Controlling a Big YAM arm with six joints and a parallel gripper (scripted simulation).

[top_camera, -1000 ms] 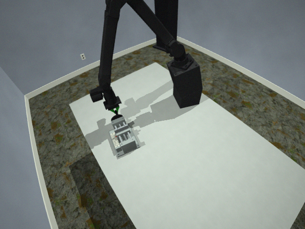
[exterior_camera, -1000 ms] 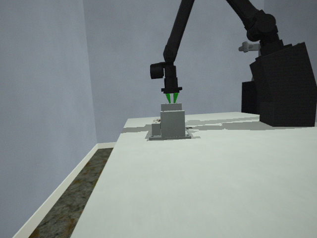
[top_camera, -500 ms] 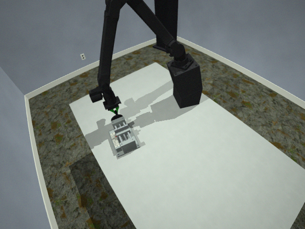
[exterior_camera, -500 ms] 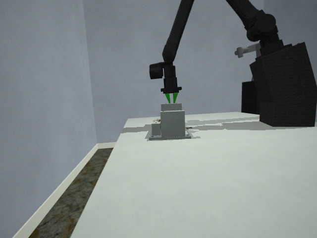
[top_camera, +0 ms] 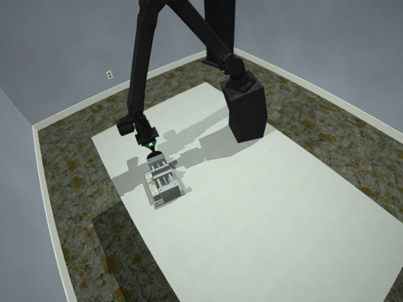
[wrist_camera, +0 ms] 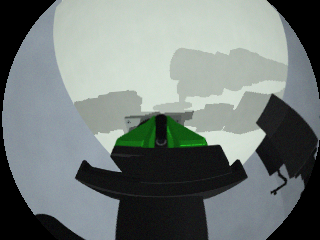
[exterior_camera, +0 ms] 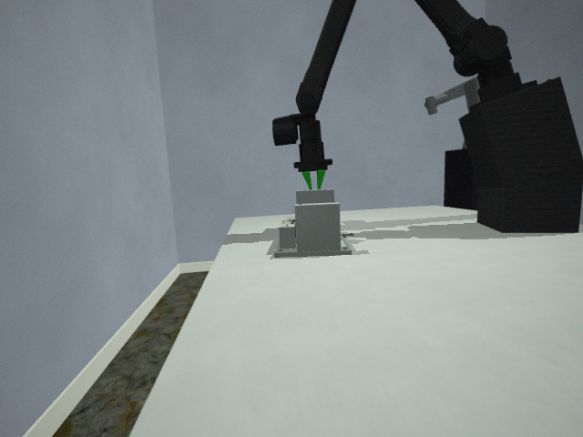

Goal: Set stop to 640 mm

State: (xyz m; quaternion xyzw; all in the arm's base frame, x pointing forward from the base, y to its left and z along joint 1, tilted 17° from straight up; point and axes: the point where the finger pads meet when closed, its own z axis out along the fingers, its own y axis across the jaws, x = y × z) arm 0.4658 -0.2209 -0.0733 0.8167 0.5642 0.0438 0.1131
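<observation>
My hand is 10 mm short of the handwheel, 20 mm to the right of it and 10 mm above it.
</observation>
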